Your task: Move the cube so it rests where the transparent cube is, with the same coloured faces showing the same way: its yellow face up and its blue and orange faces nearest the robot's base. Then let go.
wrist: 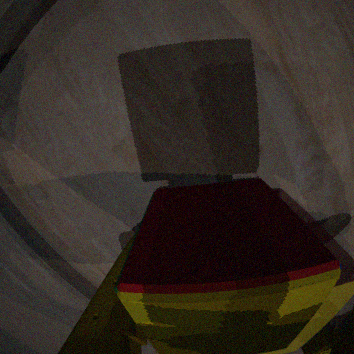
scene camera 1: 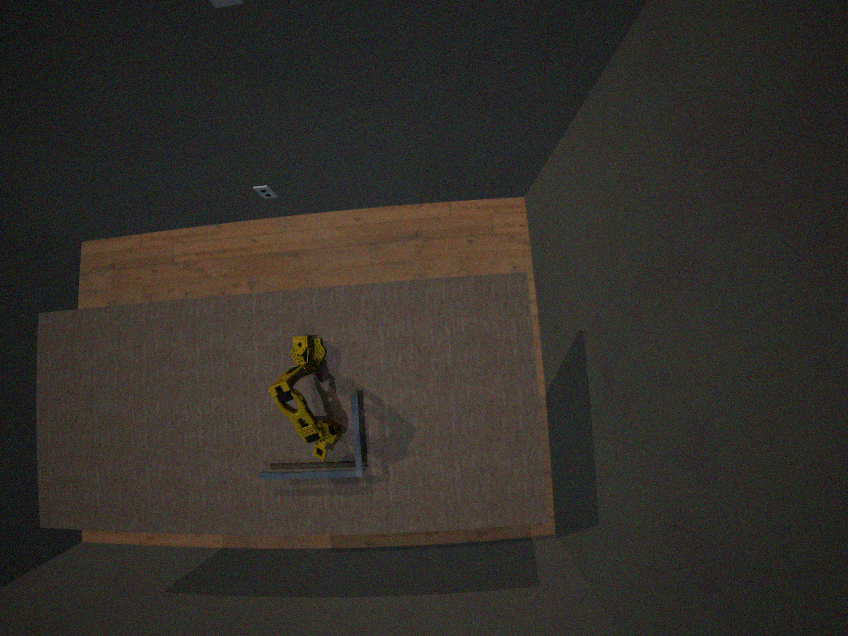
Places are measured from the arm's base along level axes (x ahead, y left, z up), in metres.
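Where they show: end effector, tool point: (wrist: 153,236) (scene camera 1: 339,432); arm's base, origin of the base link: (wrist: 343,324) (scene camera 1: 310,358).
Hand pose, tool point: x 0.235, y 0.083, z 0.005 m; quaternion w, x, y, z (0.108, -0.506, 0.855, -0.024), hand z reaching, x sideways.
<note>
Each offset is from my tool point to the top centre of the thing. Level surfaces: height alone.
The cube @(dz +0.035, dx -0.010, dy -0.020 m) (wrist: 227,235) fills the lower middle of the wrist view, with a dark red face towards the top of the picture and a yellow face below it. My gripper (scene camera 1: 323,448) (wrist: 232,242) is open, its jaws around the cube and not gripping it. The left jaw runs up along the cube's left side; the right jaw is mostly hidden. A faint translucent strip of the transparent cube @(dz +0.035, dx -0.017, dy -0.024 m) (wrist: 307,222) shows along the cube's right side, so the two nearly overlap. The blue and orange faces cannot be made out. In the scene view the cube does not show clearly.
Two blue-grey bars (scene camera 1: 356,431) (scene camera 1: 308,473) form an L close to the gripper, one to its right and one below it in the scene view. They stand on the brownish mat @(dz -0.005 m) (scene camera 1: 452,383). A squarish shadow (wrist: 190,110) lies beyond the cube in the wrist view.
</note>
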